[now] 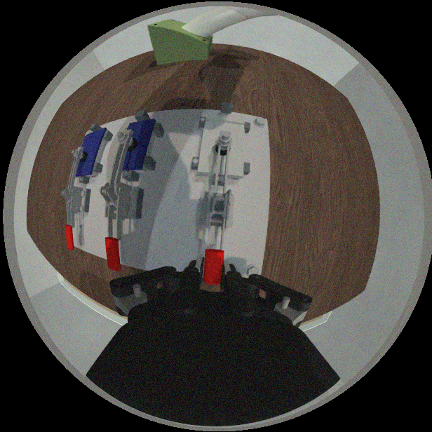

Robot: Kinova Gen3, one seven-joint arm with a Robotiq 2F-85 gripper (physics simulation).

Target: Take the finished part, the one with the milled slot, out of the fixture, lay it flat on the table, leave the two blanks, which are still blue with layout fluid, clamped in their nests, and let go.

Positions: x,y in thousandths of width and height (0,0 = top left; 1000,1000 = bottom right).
Scene:
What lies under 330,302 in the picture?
A blue blank.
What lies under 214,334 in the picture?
A blue blank.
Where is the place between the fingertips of my gripper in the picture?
490,615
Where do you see a fixture plate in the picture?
390,543

